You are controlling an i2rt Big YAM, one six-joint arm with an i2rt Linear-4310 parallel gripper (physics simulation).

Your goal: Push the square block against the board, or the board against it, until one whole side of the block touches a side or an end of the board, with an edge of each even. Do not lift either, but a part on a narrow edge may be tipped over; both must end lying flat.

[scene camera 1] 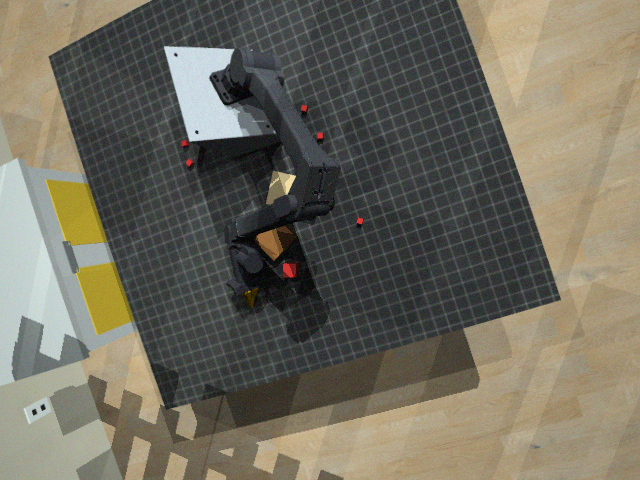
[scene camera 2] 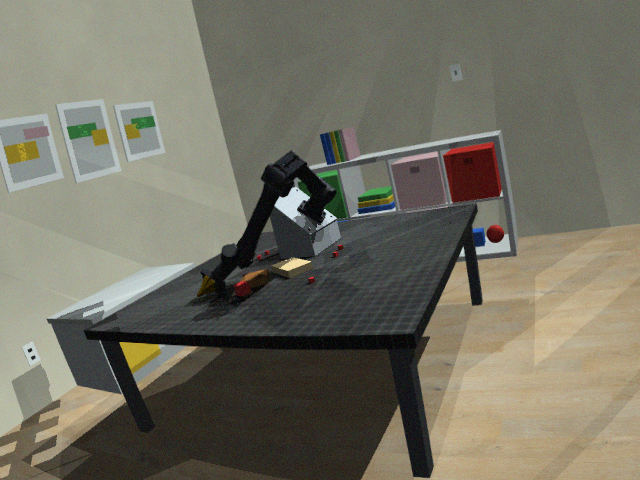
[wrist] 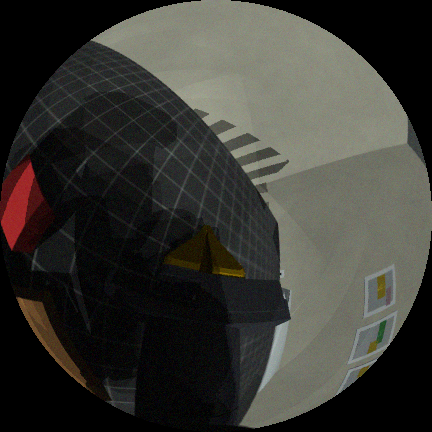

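Where they show: gripper, fingertip midpoint: (scene camera 1: 251,307) (scene camera 2: 197,296) (wrist: 205,229); arm's base, link origin: (scene camera 1: 234,85) (scene camera 2: 311,212).
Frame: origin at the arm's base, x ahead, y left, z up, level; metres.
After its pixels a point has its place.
A pale tan slab (scene camera 1: 280,187) {x 0.280, y -0.039, z -0.126 m} (scene camera 2: 292,267) {x 0.367, y 0.019, z -0.126 m}, seemingly the board, lies flat on the table. A brown-orange block (scene camera 1: 272,243) {x 0.419, y -0.138, z -0.126 m} (scene camera 2: 256,279) {x 0.446, y -0.098, z -0.130 m} (wrist: 47,340), seemingly the square block, lies near it; the arm hides part of both in the scene camera 1 view, so I cannot tell whether they touch. A red block (scene camera 1: 290,270) {x 0.516, y -0.122, z -0.115 m} (scene camera 2: 241,288) {x 0.539, y -0.113, z -0.126 m} (wrist: 24,210) lies close to the brown block, on the side away from the tan slab. My gripper (scene camera 1: 251,304) {x 0.565, y -0.290, z -0.128 m} (scene camera 2: 199,295) {x 0.565, y -0.290, z -0.128 m} (wrist: 205,229) {x 0.565, y -0.290, z -0.128 m} is shut and empty, low over the table, left of the red block in the scene camera 1 view.
Several small red cubes (scene camera 1: 359,221) {x 0.477, y 0.126, z -0.139 m} (scene camera 2: 311,280) {x 0.484, y 0.131, z -0.146 m} lie scattered on the dark gridded table (scene camera 1: 439,206) {x 0.541, y 0.350, z -0.155 m} (scene camera 2: 361,299) {x 0.682, y 0.353, z -0.155 m}. The arm's white sloped base (scene camera 1: 193,98) {x 0.016, y -0.092, z 0.087 m} (scene camera 2: 294,240) {x 0.137, y -0.050, z -0.079 m} stands behind the blocks. A low white cabinet (scene camera 1: 94,255) (scene camera 2: 129,289) stands beside the table's left edge.
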